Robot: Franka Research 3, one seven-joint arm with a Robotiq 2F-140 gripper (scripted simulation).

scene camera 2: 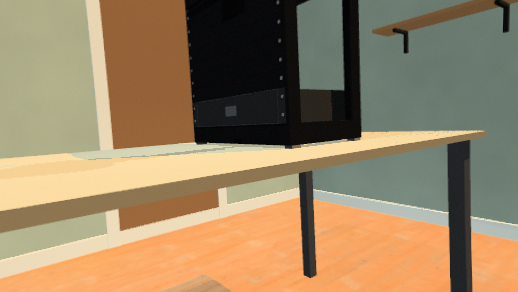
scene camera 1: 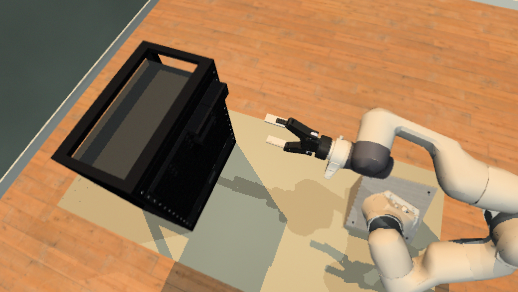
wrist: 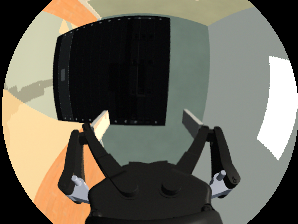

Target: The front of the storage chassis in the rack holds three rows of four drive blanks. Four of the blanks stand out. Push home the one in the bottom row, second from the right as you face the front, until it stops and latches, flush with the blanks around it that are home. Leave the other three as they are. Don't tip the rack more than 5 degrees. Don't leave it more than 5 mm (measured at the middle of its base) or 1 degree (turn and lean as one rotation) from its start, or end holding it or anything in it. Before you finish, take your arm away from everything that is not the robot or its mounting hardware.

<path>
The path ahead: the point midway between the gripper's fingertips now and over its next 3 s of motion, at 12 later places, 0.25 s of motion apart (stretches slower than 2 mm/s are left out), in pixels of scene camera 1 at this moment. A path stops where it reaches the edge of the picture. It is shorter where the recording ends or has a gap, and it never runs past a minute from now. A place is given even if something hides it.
My gripper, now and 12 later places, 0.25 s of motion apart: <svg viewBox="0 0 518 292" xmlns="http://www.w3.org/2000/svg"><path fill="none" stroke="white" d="M266 129L266 129L266 129L264 128L260 124L253 118L246 112L238 106L235 103L234 102L232 101L229 100L228 100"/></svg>
</path>
